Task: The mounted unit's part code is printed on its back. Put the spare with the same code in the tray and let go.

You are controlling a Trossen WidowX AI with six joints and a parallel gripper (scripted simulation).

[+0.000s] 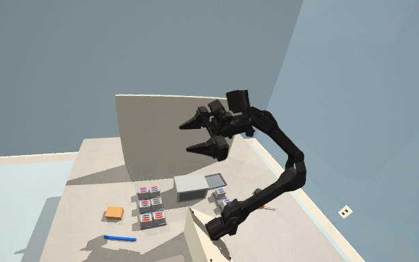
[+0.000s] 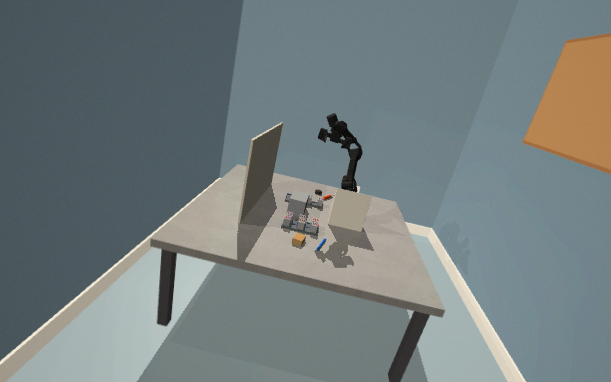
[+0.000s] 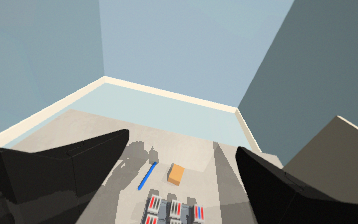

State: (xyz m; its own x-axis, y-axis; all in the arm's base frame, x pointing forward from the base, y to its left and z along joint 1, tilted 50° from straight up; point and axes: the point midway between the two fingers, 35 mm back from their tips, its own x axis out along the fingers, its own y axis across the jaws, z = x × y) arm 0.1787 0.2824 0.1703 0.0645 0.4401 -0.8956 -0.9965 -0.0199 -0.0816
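My gripper tip is now 43 cm above the grey spare block, 15 cm short of it and 13 cm to the right of it. Also, from my gripper tip: grey mounted unit 42 cm below, 11 cm ahead, 10 cm to the right; tall beige panel 37 cm ahead, 25 cm below, 13 cm to the right; blue stick 47 cm below, 26 cm to the left, 4 cm behind.
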